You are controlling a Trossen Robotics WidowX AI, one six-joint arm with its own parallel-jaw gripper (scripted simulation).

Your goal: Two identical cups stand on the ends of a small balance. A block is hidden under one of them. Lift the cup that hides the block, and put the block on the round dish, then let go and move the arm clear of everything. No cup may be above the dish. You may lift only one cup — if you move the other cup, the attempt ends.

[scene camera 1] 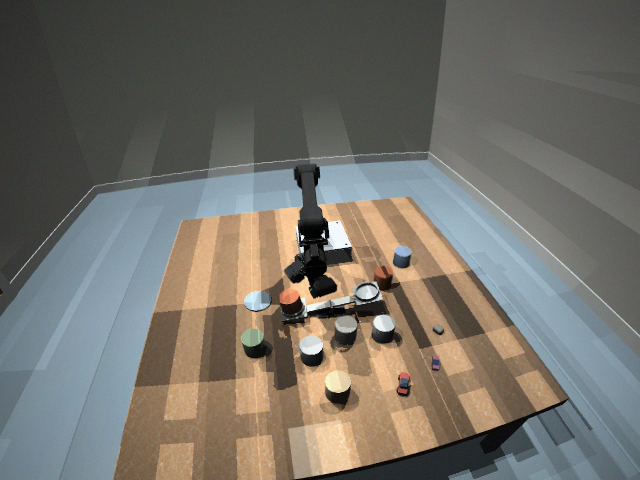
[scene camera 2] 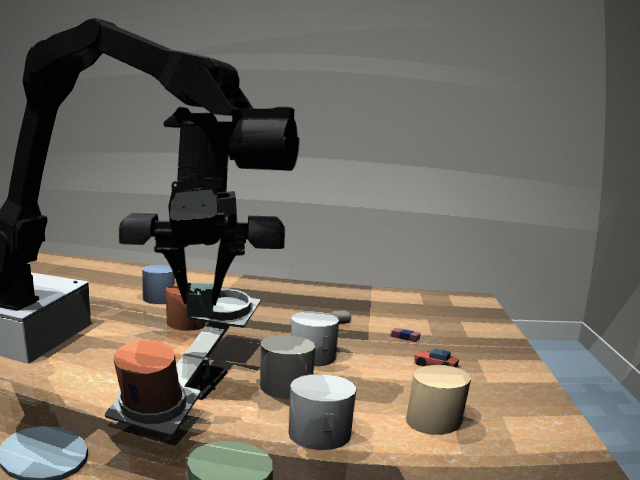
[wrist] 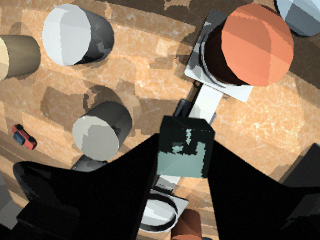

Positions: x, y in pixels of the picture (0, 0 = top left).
Scene:
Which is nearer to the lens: the grey balance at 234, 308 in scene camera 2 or the tan cup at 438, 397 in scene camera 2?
The tan cup.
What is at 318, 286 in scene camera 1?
My gripper.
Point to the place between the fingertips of my gripper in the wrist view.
At 182, 141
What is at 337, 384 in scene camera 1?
A tan cup.

